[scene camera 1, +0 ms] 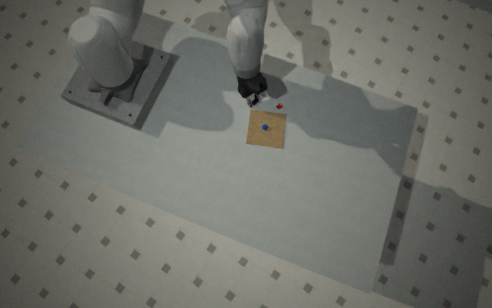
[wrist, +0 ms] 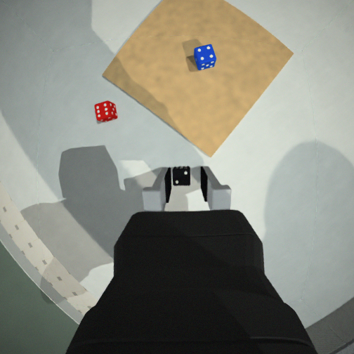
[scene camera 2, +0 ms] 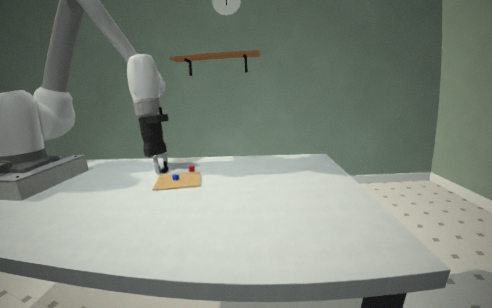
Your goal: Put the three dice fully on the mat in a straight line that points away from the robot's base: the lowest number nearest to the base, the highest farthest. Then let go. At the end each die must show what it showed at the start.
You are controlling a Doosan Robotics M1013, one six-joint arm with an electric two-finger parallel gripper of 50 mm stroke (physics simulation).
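Places are measured from the arm's base along level axes (x right, y ahead, z up), in metres.
Pixels of known places: gripper, fingertip midpoint: (scene camera 1: 253, 102) (scene camera 2: 162, 172); arm's base at its link origin: (scene camera 1: 118, 76) (scene camera 2: 25, 166).
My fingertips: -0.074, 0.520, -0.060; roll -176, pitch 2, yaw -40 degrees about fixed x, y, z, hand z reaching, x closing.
For each thing: its top centre in the pictures, then the offset to it from my fingertips, as dx, dy, dz. Level surfaces: height alone.
- blue die at its top centre: (scene camera 2: 175, 175) (scene camera 1: 264, 126) +0.088, +0.072, +0.015
- tan mat at its top centre: (scene camera 2: 178, 179) (scene camera 1: 266, 128) +0.088, +0.079, -0.001
- red die at its top centre: (scene camera 2: 191, 166) (scene camera 1: 279, 105) -0.014, +0.102, +0.011
- table at its surface level: dz -0.005
The black die (wrist: 181, 176) shows two pips on top and stands on the table just off the mat, between the fingers with gaps at both sides. In both scene views it cannot be made out at the fingertips. My gripper (scene camera 1: 254, 100) (scene camera 2: 161, 167) (wrist: 185, 177) is open, low around the black die, not clamped on it. The blue die (scene camera 1: 265, 127) (scene camera 2: 175, 177) (wrist: 205, 56), four on top, sits near the middle of the tan mat (scene camera 1: 257, 140) (scene camera 2: 187, 184) (wrist: 240, 100). The red die (scene camera 1: 279, 106) (scene camera 2: 191, 169) (wrist: 105, 111), six on top, lies on the table outside the mat.
The robot's base plate (scene camera 1: 120, 114) (scene camera 2: 47, 180) stands at the left of the table (scene camera 1: 200, 175) (scene camera 2: 250, 225). Shadows of the arm fall across the table and a corner of the mat. A wall shelf (scene camera 2: 215, 55) hangs behind the table.
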